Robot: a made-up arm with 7 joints. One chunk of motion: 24 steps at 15 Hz.
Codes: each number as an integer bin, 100 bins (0 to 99) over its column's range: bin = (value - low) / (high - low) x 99, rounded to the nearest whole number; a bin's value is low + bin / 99 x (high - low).
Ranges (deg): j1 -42..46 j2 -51..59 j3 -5..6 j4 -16..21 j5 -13..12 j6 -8..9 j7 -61..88
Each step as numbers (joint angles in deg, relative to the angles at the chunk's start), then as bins.
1 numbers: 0.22 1.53 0.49 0.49 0.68 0.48 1.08
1 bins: 47 47 49 44 54 49 41
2 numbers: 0.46 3.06 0.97 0.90 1.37 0.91 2.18
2 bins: 48 49 54 45 57 52 42
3 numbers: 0.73 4.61 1.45 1.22 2.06 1.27 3.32
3 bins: 48 50 58 46 60 54 43
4 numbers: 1.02 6.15 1.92 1.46 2.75 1.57 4.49
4 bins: 48 51 62 47 62 56 44
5 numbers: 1.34 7.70 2.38 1.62 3.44 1.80 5.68
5 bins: 49 53 66 47 65 57 44
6 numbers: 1.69 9.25 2.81 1.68 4.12 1.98 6.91
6 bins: 49 54 70 47 68 58 45
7 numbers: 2.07 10.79 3.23 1.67 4.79 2.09 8.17
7 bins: 50 56 74 47 70 59 46
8 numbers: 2.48 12.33 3.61 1.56 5.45 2.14 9.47
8 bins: 50 57 77 47 73 59 47
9 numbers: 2.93 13.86 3.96 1.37 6.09 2.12 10.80
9 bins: 51 58 81 46 76 59 48
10 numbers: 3.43 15.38 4.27 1.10 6.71 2.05 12.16
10 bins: 51 60 83 46 78 59 49
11 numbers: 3.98 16.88 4.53 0.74 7.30 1.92 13.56
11 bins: 52 61 86 45 80 58 50
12 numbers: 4.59 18.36 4.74 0.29 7.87 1.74 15.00
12 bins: 52 62 88 44 83 57 50
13 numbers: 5.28 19.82 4.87 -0.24 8.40 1.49 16.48
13 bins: 53 64 89 42 85 55 51
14 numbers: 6.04 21.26 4.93 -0.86 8.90 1.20 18.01
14 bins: 54 65 89 41 87 54 52
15 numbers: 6.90 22.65 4.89 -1.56 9.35 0.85 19.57
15 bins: 55 66 89 39 89 52 54
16 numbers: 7.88 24.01 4.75 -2.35 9.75 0.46 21.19
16 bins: 56 68 88 37 90 49 55
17 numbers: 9.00 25.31 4.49 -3.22 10.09 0.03 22.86
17 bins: 57 69 85 34 91 47 56
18 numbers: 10.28 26.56 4.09 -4.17 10.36 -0.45 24.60
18 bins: 59 70 82 32 93 44 57
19 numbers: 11.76 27.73 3.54 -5.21 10.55 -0.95 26.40
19 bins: 60 71 77 29 93 41 58
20 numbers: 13.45 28.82 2.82 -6.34 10.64 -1.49 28.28
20 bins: 62 72 70 26 94 38 59
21 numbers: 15.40 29.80 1.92 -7.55 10.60 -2.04 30.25
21 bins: 65 73 62 23 93 35 61
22 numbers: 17.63 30.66 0.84 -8.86 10.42 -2.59 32.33
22 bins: 67 73 53 19 93 32 62
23 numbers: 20.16 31.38 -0.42 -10.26 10.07 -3.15 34.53
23 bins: 70 74 41 15 91 28 63
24 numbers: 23.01 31.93 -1.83 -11.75 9.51 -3.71 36.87
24 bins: 73 75 29 11 89 25 65
